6 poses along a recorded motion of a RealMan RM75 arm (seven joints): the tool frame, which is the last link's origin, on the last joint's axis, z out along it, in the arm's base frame.
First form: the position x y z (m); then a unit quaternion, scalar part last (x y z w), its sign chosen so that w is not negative.
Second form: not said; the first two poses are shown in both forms.
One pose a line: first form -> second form
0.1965, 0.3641, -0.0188, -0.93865, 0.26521, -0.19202, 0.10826 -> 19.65, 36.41, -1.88, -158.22, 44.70, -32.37
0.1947, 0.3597, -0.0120, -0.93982, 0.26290, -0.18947, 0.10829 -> 19.47, 35.97, -1.20, -158.41, 44.31, -31.94
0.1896, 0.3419, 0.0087, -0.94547, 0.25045, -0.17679, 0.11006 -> 18.96, 34.19, 0.87, -159.20, 42.17, -29.77
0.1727, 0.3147, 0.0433, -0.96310, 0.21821, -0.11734, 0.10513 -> 17.27, 31.47, 4.33, -162.64, 36.85, -19.81
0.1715, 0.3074, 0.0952, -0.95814, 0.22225, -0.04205, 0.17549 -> 17.15, 30.74, 9.52, -155.51, 36.07, -6.82
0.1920, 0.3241, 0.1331, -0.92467, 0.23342, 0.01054, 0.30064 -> 19.20, 32.41, 13.31, -140.59, 35.49, 1.60
